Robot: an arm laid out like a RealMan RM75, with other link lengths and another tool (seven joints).
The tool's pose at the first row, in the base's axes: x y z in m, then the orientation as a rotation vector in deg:
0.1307 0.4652 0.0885 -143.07 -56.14 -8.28
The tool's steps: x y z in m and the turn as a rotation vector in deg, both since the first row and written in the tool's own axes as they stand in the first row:
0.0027 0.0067 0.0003 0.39 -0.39 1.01
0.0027 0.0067 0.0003 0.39 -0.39 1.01
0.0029 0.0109 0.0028 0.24 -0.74 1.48
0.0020 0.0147 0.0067 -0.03 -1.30 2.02
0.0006 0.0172 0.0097 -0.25 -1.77 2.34
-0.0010 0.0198 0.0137 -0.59 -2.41 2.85
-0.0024 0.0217 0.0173 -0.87 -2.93 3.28
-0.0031 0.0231 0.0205 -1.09 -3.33 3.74
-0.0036 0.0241 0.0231 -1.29 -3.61 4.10
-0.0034 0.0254 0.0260 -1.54 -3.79 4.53
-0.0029 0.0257 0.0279 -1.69 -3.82 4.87
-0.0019 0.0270 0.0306 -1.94 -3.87 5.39
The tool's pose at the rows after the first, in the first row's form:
0.1372 0.4627 0.0864 -143.29 -54.96 -7.28
0.1372 0.4627 0.0864 -143.29 -54.96 -7.28
0.1399 0.4612 0.0827 -143.74 -54.53 -6.78
0.1416 0.4599 0.0776 -144.39 -54.10 -6.05
0.1420 0.4588 0.0736 -144.87 -53.92 -5.48
0.1423 0.4579 0.0687 -145.59 -53.57 -4.70
0.1423 0.4574 0.0644 -146.18 -53.26 -4.05
0.1425 0.4575 0.0608 -146.69 -52.86 -3.52
0.1426 0.4577 0.0580 -147.10 -52.53 -3.15
0.1434 0.4583 0.0550 -147.56 -52.08 -2.92
0.1439 0.4593 0.0533 -147.85 -51.68 -2.85
0.1453 0.4602 0.0507 -148.31 -51.06 -2.75

